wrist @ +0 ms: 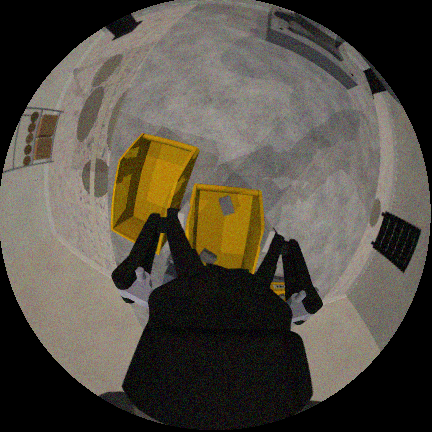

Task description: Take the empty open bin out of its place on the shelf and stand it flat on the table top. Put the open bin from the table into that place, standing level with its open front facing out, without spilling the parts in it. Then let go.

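Frame: origin at the arm's base, x right, y up, z back, level; metres.
Where they show: gripper, between the fingertips: [225, 212].
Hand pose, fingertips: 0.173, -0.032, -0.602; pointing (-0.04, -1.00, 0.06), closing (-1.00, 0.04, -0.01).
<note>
Each offset is from my fingertips to the top centre of the thing, as dx, dy, dz. "spot": to the spot under its first point. Level surfaces: height alone.
A yellow open bin @[spot: +0.000, -0.015, -0.040] [220, 230] holding two grey parts, one near its far edge @[spot: -0.002, -0.006, +0.011] [227, 205] and one near the gripper body @[+0.015, +0.008, -0.093] [208, 256], is between the fingers in the wrist view. My gripper [225, 212] is shut on this bin, one finger at each side. The empty yellow open bin @[spot: +0.133, -0.025, +0.047] [157, 172] stands on the grey table top @[dy -0.028] [210, 90] to the left, close to the left finger and the held bin. The lower end of the held bin is hidden by the gripper body. The place on the shelf cannot be made out.
Part of another yellow thing @[spot: -0.180, -0.003, -0.173] [278, 287] shows low right, behind the right finger. A long grey box-like object [312, 54] is at the upper right. A dark slatted panel [397, 242] is at the far right, and a wire rack [44, 110] at the far left.
</note>
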